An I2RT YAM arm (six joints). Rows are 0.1 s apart.
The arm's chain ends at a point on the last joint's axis. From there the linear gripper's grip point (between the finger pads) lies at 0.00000 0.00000 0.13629 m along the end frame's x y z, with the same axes.
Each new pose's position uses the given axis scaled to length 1; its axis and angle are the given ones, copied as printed.
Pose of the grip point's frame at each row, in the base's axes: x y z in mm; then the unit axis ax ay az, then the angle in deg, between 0 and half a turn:
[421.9 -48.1 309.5 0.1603 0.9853 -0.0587 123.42]
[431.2 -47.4 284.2 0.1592 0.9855 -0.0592 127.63]
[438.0 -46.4 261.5 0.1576 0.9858 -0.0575 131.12]
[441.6 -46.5 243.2 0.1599 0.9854 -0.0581 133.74]
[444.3 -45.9 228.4 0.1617 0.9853 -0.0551 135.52]
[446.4 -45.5 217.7 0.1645 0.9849 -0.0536 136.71]
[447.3 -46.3 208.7 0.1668 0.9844 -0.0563 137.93]
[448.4 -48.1 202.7 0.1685 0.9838 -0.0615 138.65]
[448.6 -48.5 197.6 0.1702 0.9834 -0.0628 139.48]
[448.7 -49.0 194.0 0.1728 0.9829 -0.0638 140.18]
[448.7 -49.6 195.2 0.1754 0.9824 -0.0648 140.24]
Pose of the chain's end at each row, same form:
[311.8 -17.6 383.8 0.1603 0.9853 -0.0587 123.42]
[326.9 -17.4 366.6 0.1592 0.9855 -0.0592 127.63]
[338.8 -17.4 350.4 0.1576 0.9858 -0.0575 131.12]
[346.7 -17.6 336.7 0.1599 0.9854 -0.0581 133.74]
[352.3 -17.8 324.9 0.1617 0.9853 -0.0551 135.52]
[356.4 -17.7 316.2 0.1645 0.9849 -0.0536 136.71]
[359.6 -17.9 309.1 0.1668 0.9844 -0.0563 137.93]
[362.3 -18.5 304.1 0.1685 0.9838 -0.0615 138.65]
[364.1 -18.6 300.3 0.1702 0.9834 -0.0628 139.48]
[365.6 -18.8 297.7 0.1728 0.9829 -0.0638 140.18]
[365.8 -19.0 299.0 0.1754 0.9824 -0.0648 140.24]

